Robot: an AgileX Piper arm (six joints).
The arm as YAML. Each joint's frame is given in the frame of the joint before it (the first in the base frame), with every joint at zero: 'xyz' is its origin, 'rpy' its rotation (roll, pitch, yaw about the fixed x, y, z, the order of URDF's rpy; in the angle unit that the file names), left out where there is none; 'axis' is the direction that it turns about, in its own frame. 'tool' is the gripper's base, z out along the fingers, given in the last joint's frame.
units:
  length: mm
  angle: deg
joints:
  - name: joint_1
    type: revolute
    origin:
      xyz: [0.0, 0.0, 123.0]
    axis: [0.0, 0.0, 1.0]
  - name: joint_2
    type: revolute
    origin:
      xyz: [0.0, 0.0, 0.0]
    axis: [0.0, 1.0, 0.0]
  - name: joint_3
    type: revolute
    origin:
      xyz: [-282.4, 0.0, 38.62]
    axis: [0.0, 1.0, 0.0]
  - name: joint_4
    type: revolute
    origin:
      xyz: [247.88, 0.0, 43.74]
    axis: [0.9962, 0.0, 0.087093]
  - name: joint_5
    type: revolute
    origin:
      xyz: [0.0, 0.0, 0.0]
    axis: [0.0, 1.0, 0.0]
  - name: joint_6
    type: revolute
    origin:
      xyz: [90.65, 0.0, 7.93]
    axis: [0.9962, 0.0, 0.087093]
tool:
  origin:
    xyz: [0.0, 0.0, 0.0]
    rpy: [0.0, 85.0, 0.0]
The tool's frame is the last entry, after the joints.
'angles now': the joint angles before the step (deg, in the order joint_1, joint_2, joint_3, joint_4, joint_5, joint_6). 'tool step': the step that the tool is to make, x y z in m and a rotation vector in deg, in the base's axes. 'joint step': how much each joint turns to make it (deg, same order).
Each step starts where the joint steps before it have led.
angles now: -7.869, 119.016, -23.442, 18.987, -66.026, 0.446
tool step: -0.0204, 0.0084, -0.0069, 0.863, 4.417, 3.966
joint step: -0.006, -0.014, 4.520, -4.003, 0.005, 0.059
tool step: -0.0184, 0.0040, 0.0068, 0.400, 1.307, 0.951
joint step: 0.001, -2.993, 4.339, -1.018, 0.034, 0.127
